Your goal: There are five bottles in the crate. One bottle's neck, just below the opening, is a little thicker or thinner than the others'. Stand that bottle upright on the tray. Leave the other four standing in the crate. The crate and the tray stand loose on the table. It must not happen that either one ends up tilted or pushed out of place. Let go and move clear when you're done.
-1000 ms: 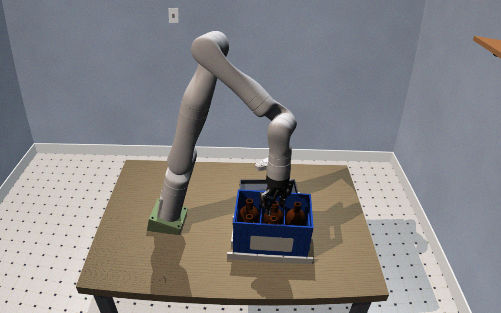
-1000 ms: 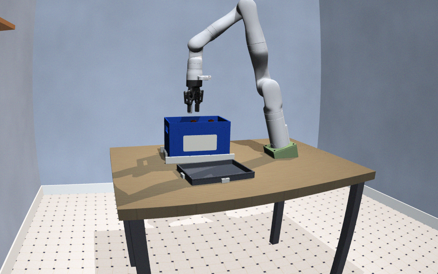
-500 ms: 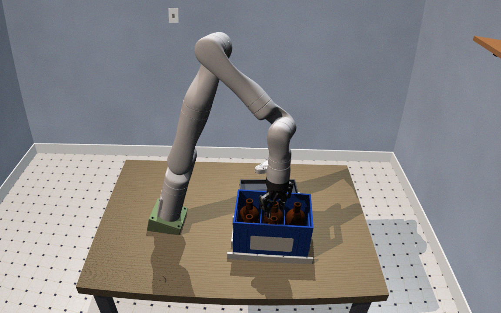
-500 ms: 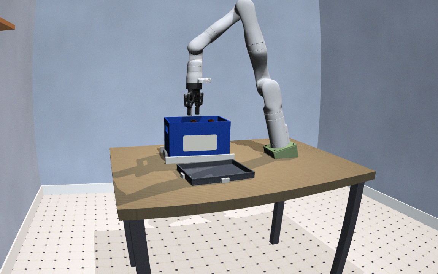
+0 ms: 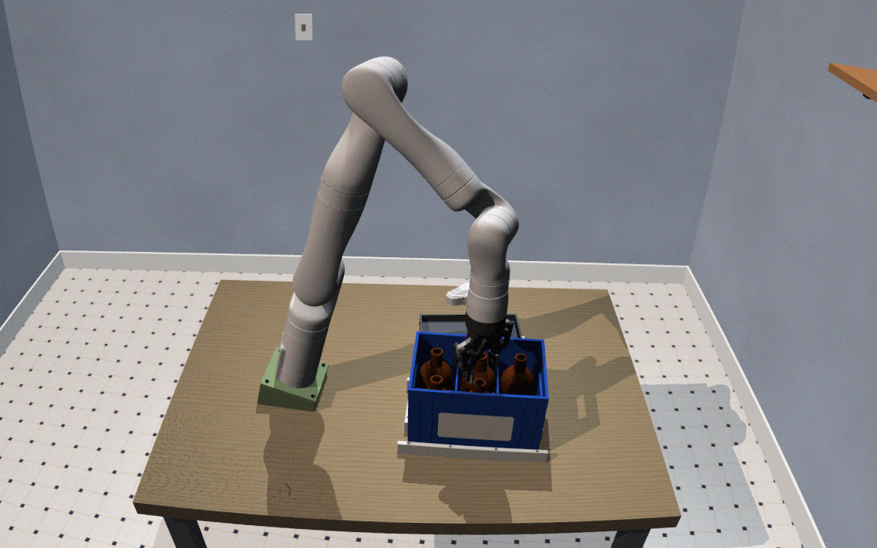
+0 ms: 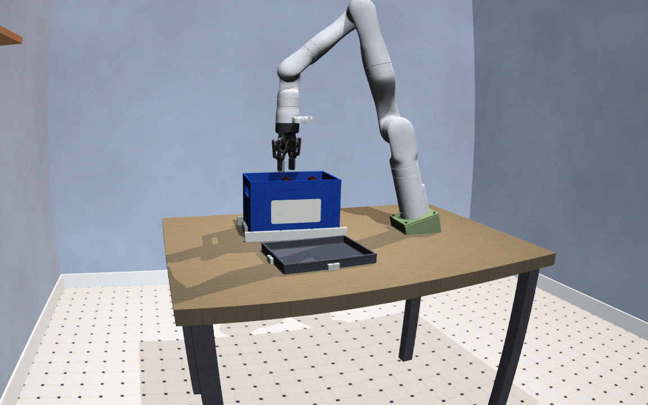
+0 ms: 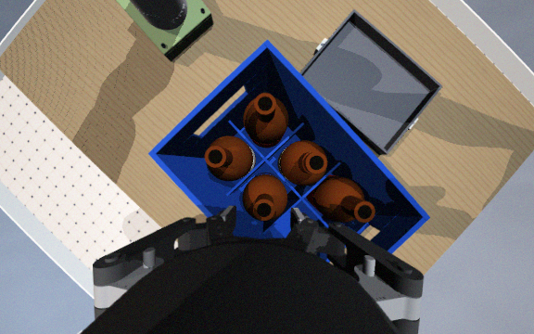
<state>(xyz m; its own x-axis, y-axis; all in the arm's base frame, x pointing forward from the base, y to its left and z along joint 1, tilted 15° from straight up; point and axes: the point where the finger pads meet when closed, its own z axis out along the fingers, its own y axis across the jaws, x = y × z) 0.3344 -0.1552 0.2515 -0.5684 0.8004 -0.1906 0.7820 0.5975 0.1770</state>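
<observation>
The blue crate lies 10 mm ahead of my hand, 40 mm to the left of it and 120 mm below it. From my hand the other things lie so: dark grey tray: 30 mm ahead, 320 mm to the left, 190 mm below.
</observation>
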